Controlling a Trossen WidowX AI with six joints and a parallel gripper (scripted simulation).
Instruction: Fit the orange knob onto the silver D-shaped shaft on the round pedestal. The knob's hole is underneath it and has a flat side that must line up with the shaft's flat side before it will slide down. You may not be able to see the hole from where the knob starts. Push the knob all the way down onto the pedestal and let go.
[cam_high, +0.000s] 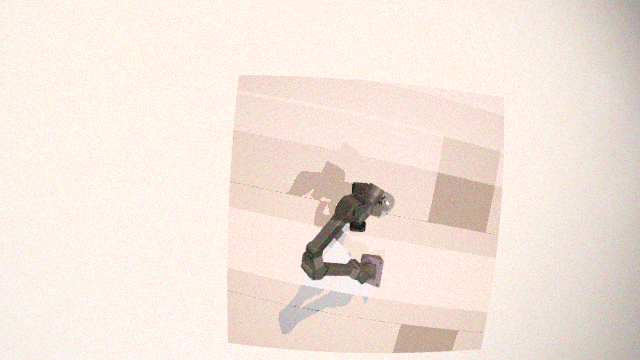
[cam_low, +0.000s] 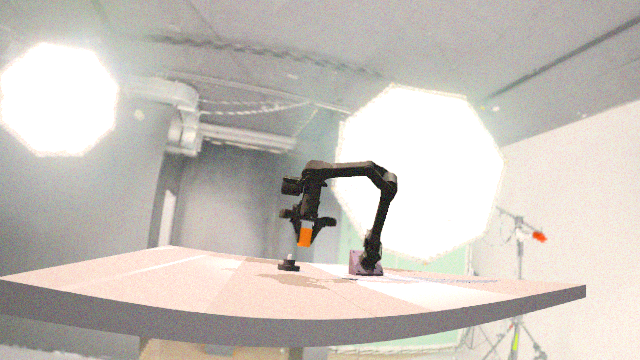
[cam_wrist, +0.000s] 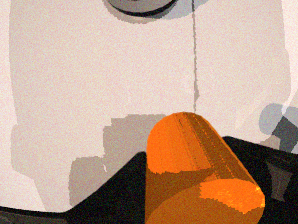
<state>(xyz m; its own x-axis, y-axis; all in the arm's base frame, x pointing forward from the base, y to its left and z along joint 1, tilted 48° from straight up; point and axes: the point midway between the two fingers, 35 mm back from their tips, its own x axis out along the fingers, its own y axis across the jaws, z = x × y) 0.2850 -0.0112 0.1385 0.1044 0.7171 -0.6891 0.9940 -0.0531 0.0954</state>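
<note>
Now: gripper tip 140 mm to the left of the dark round pedestal, 80 mm above it and 10 mm short of it. Round my gripper tip: orange knob (30 mm above).
</note>
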